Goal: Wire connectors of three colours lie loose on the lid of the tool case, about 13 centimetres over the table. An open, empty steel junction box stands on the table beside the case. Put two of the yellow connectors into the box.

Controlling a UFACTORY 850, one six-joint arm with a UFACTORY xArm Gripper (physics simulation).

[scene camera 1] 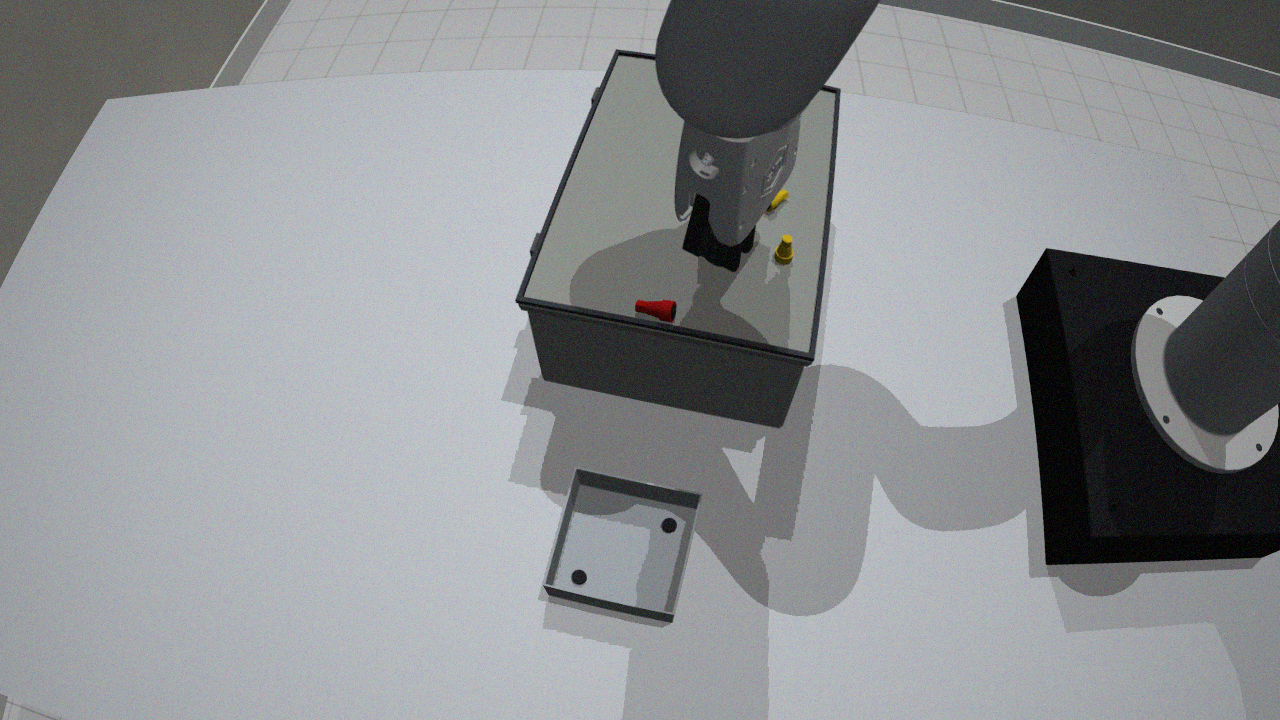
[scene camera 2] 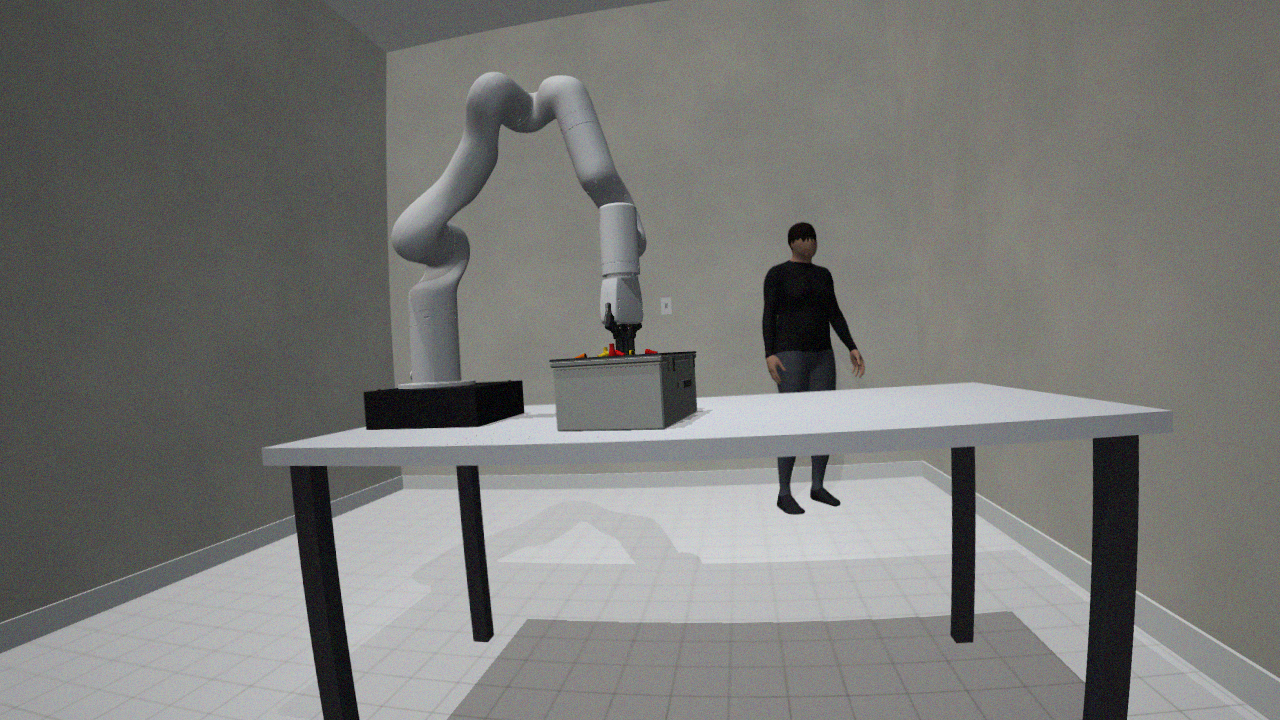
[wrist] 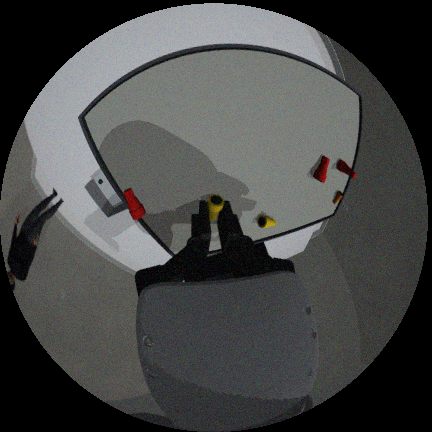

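Observation:
My gripper (scene camera 1: 714, 257) (scene camera 2: 625, 348) (wrist: 211, 211) is shut on a yellow connector (wrist: 215, 202), low at the lid (scene camera 1: 617, 161) (wrist: 250, 100) of the tool case (scene camera 2: 608, 398). The held connector's dark open end shows between the fingertips in the wrist view; the fingers hide it in scene camera 1. A second yellow connector (scene camera 1: 785, 250) lies on the lid near its edge on the robot base side. Another yellow connector (scene camera 1: 777, 199) lies farther back, partly behind the gripper. One loose yellow connector (wrist: 266, 221) shows right of the fingers in the wrist view. The junction box (scene camera 1: 608, 603) (wrist: 102, 198) stands empty beside the case.
A red connector (scene camera 1: 656, 309) (wrist: 134, 204) lies near the lid edge facing the box. Two more red connectors (wrist: 322, 169) (wrist: 345, 168) and an orange connector (wrist: 338, 197) lie near the opposite lid edge. The black robot base (scene camera 1: 1065, 402) (scene camera 2: 443, 406) stands to the side. A person (scene camera 2: 801, 304) stands beyond the table.

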